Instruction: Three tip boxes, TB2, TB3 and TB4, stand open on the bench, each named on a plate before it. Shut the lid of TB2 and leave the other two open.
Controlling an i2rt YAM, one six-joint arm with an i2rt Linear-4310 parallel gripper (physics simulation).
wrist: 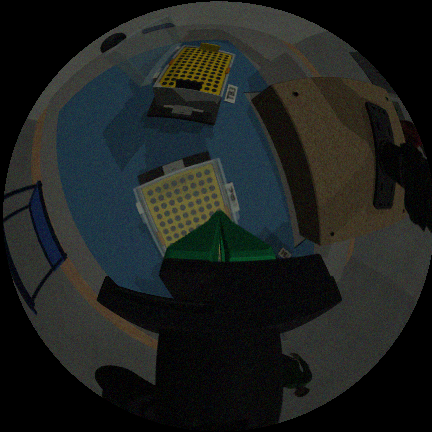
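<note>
The middle box, by the plate that seems to read TB2, looks pale yellow, as if a clear lid lies over it. Whether that lid is fully down I cannot tell. TB3 stands at the top with a bright yellow rack and its clear lid raised on the left; its plate is at its right. A small dim plate shows right of the fingers; TB4 itself is hidden behind my gripper. My gripper is shut and empty, its green fingertips meeting over the middle box's lower right part in the view.
A brown speckled board with a black plate and a dark arm part stands at the right of the blue bench mat. A blue-framed stand is at the left, beyond the bench edge.
</note>
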